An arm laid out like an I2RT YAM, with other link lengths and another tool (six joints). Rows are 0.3 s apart.
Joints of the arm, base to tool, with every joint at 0 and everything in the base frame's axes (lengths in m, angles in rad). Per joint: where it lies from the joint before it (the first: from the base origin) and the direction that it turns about. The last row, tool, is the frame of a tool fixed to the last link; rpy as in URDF.
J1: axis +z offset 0 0 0.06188
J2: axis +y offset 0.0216 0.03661 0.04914
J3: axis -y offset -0.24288 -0.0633 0
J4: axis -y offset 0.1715 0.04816 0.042
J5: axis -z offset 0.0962 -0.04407 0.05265
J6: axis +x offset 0.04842 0 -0.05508
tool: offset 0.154 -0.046 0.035 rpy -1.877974 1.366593 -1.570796
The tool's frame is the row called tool.
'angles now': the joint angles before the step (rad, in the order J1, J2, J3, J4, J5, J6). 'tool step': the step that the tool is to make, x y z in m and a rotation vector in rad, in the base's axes. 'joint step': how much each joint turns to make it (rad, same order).
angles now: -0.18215, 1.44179, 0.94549, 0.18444, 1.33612, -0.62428
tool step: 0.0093, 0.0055, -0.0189, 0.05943, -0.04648, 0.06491
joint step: 0.02506, -0.00016, 0.02774, -0.16469, -0.06190, 0.17875
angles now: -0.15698, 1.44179, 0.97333, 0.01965, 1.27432, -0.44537
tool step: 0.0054, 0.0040, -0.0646, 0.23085, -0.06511, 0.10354
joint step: 0.00132, -0.00057, 0.02550, -0.32375, -0.22179, 0.35258
